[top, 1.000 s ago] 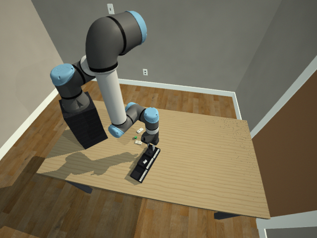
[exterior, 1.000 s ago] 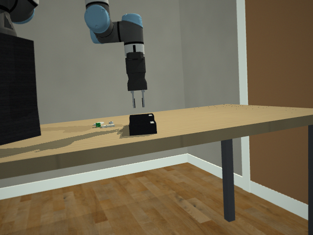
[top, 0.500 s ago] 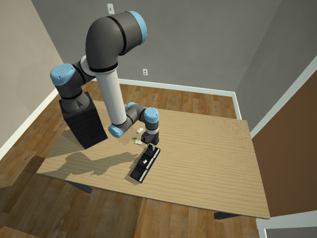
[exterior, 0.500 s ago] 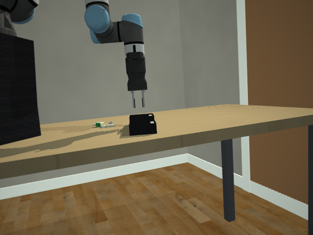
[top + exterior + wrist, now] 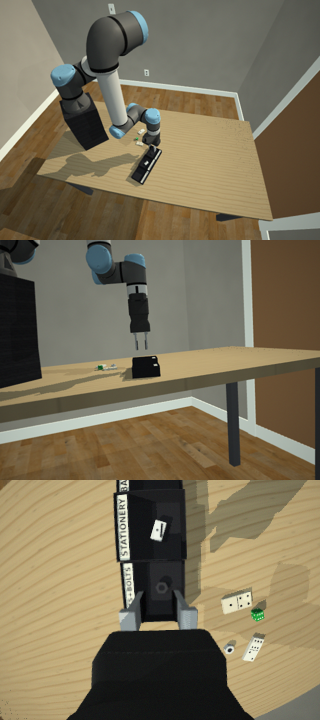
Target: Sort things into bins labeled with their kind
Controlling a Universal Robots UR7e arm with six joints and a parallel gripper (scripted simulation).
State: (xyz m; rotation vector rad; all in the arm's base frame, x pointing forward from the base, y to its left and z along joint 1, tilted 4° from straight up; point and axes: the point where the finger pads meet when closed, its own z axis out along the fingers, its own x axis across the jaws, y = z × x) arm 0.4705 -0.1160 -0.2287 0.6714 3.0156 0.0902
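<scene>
Now: hand 60 mm past the metal nut, 150 mm to the right of it and 80 mm above it. From my hand the other things lie so: black piece 10 mm behind, 80 mm below; cream plate 110 mm behind, 80 mm to the left, 80 mm below; green die 130 mm behind, 110 mm to the left, 80 mm below.
</scene>
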